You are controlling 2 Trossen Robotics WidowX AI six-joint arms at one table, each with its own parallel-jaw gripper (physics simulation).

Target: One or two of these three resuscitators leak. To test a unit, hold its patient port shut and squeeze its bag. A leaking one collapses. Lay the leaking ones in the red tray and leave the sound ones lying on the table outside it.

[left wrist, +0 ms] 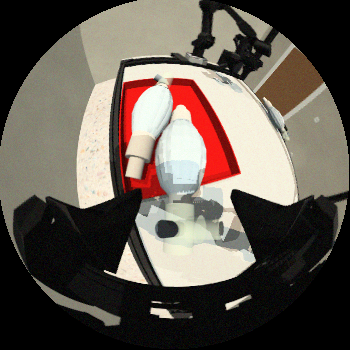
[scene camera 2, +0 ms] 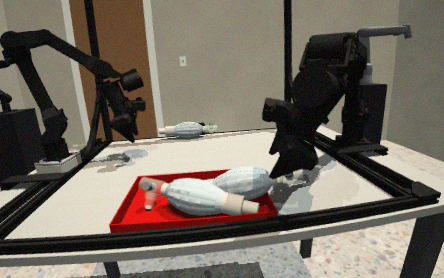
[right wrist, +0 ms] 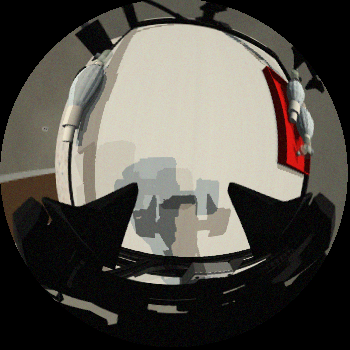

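Pixels of known places: left gripper, fingertip midpoint: [left wrist: 188, 193] [scene camera 2: 270, 165]; right gripper, fingertip midpoint: [left wrist: 237, 75] [scene camera 2: 135, 138] [right wrist: 184, 187]; left arm's base, origin of the base link: [scene camera 2: 352, 138]; right arm's base, origin of the base link: [left wrist: 196, 55] [scene camera 2: 57, 157].
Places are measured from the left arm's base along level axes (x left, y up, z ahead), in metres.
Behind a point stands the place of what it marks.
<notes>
A resuscitator with a rounded pale bag [scene camera 2: 192, 196] @[x 0.498, y 0.028, z 0.453 m] [left wrist: 152, 112] @[x 0.463, y 0.038, z 0.422 m] [right wrist: 305, 122] @[x 0.439, y 0.029, z 0.488 m] lies in the red tray [scene camera 2: 150, 226] @[x 0.557, y -0.006, z 0.519 m] [left wrist: 215, 155] @[x 0.327, y -0.026, z 0.391 m] [right wrist: 280, 115] @[x 0.339, y -0.009, z 0.538 m], its clear valve at the picture's left. A second resuscitator [scene camera 2: 242, 181] @[x 0.445, y 0.038, z 0.361 m] [left wrist: 180, 150] @[x 0.423, y 0.054, z 0.352 m] [right wrist: 295, 93] @[x 0.392, y 0.029, z 0.406 m] lies behind it, its bag full and mostly over the tray, its clear valve beyond the tray's right wall. A third resuscitator [scene camera 2: 188, 130] @[x -0.068, y 0.015, z 0.658 m] [left wrist: 274, 116] @[x -0.068, y 0.013, z 0.657 m] [right wrist: 86, 90] @[x -0.064, y 0.019, z 0.690 m] lies at the table's far edge. My left gripper [scene camera 2: 281, 162] @[x 0.417, y 0.064, z 0.304 m] [left wrist: 188, 193] @[x 0.417, y 0.064, z 0.304 m] is open around the second unit's bag end, holding nothing. My right gripper [scene camera 2: 131, 135] @[x 0.168, y 0.047, z 0.774 m] [right wrist: 184, 187] @[x 0.168, y 0.047, z 0.774 m] is open and empty above the table.
A black frame rail [scene camera 2: 200, 239] @[x 0.556, y -0.024, z 0.424 m] runs along the table's front edge, close to the tray. Another black rail [scene camera 2: 360, 167] @[x 0.252, y -0.008, z 0.058 m] runs along the table's right side. Black uprights [scene camera 2: 288, 60] @[x -0.264, y 0.294, z 0.221 m] stand behind the table.
</notes>
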